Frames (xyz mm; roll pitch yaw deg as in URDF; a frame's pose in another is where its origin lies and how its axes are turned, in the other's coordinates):
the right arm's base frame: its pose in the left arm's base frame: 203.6 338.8 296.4 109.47 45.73 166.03
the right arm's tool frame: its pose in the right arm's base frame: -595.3 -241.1 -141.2 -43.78 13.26 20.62
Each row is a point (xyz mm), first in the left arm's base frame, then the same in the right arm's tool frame.
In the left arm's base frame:
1: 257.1 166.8 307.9
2: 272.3 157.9 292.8
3: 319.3 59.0 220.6
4: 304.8 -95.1 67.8
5: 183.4 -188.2 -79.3
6: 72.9 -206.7 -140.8
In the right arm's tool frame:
1: 517.8 -137.5 59.5
2: 508.4 -153.3 45.4
3: 479.9 -199.3 -74.1
4: 531.2 -271.0 -272.9
5: 686.3 -316.9 -410.4
6: 808.5 -319.6 -447.6

